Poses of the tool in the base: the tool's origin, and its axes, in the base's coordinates. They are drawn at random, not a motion.
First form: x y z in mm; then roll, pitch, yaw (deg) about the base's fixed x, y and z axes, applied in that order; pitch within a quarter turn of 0, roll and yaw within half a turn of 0.
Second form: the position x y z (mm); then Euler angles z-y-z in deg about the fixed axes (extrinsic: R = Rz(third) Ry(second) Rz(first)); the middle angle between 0 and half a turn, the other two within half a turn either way. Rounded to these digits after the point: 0 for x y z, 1 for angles.
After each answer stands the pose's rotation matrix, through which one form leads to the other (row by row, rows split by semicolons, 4 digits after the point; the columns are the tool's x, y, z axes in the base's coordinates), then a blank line. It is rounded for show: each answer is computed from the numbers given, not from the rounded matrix.
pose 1, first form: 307 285 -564 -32.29 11.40 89.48
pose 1, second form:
307 285 -564 -69.3 34.0 162.1
0.0089 -0.8463 -0.5327; 0.9802 -0.0979 0.1719; -0.1977 -0.5237 0.8287

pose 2, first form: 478 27 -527 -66.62 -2.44 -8.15
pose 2, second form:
478 27 -527 -92.7 66.6 82.9
0.9890 0.0949 0.1134; -0.1416 0.3873 0.9110; 0.0426 -0.9171 0.3965

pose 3, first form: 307 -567 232 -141.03 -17.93 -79.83
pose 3, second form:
307 -567 232 -117.2 137.7 -10.7
0.1680 -0.7311 0.6613; -0.9365 -0.3279 -0.1245; 0.3079 -0.5984 -0.7397

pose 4, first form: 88 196 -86 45.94 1.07 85.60
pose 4, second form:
88 196 -86 88.5 45.9 -3.4
0.0767 -0.6923 0.7175; 0.9969 0.0667 -0.0422; -0.0187 0.7185 0.6953

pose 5, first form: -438 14 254 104.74 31.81 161.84
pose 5, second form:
-438 14 254 57.3 102.5 63.9
-0.8075 -0.4051 0.4288; 0.2649 0.4006 0.8771; -0.5271 0.8218 -0.2162

